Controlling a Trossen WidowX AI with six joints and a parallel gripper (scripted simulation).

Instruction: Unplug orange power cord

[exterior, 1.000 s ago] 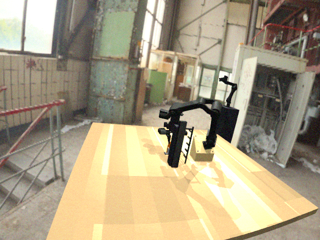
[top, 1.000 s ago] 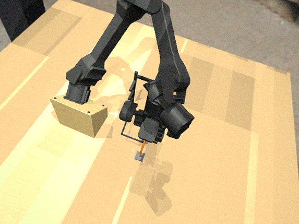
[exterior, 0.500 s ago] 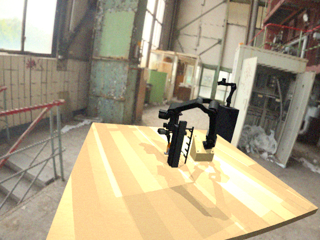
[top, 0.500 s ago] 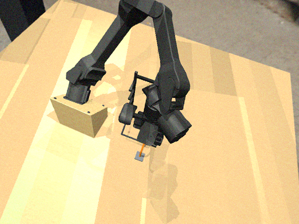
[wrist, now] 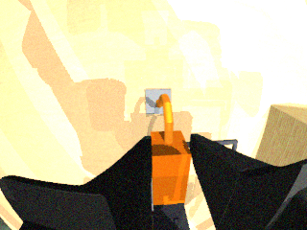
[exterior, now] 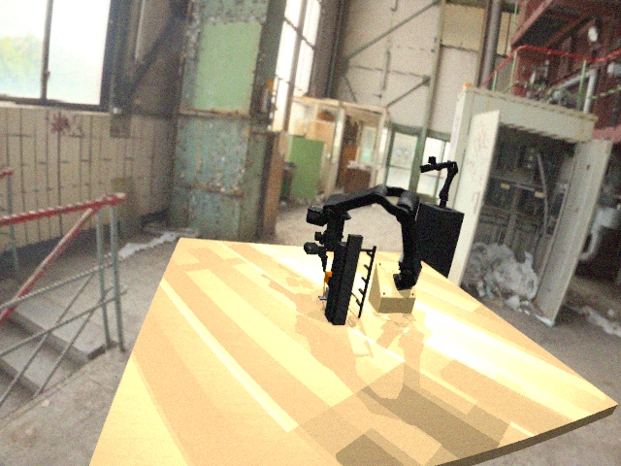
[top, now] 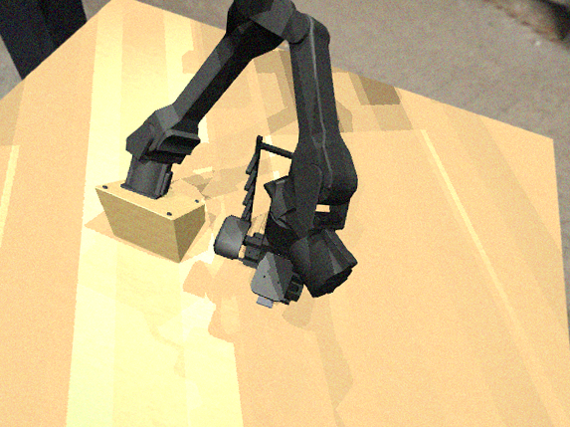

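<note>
The orange plug lies 50 mm to the left of my gripper tip. Also, from my gripper tip: plate (100 mm below).
</note>
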